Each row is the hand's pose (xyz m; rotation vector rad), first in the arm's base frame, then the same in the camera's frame.
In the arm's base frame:
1: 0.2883 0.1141 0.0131 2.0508 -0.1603 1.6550
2: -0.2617 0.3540 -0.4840 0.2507 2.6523 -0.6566
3: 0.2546 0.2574 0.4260 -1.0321 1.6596 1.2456
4: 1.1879 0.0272 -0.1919 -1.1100 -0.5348 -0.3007
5: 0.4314 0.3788 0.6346 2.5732 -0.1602 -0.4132
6: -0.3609 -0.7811 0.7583 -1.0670 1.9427 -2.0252
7: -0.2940 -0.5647 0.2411 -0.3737 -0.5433 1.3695
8: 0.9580 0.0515 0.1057 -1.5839 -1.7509 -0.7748
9: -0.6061 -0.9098 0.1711 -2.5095 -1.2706 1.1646
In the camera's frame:
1: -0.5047 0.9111 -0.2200 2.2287 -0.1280 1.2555
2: -1.1599 1.1993 -0.5280 0.2823 2.9504 -0.8017
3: -0.3956 1.0568 0.1788 -0.7885 1.9331 1.3941
4: 0.2752 0.7440 -0.6919 -1.1702 -0.2070 -0.1927
5: -0.1529 1.1618 0.3187 2.4539 -0.1624 -0.8415
6: -0.9627 0.0775 0.7147 1.2908 -1.9872 1.8568
7: -1.0424 0.2871 0.1965 -0.1839 -0.2521 1.3152
8: 0.1525 0.7888 -0.3384 -1.6991 -1.4692 -0.5184
9: -1.3889 -0.0287 0.2366 -2.2457 -1.0620 1.4793

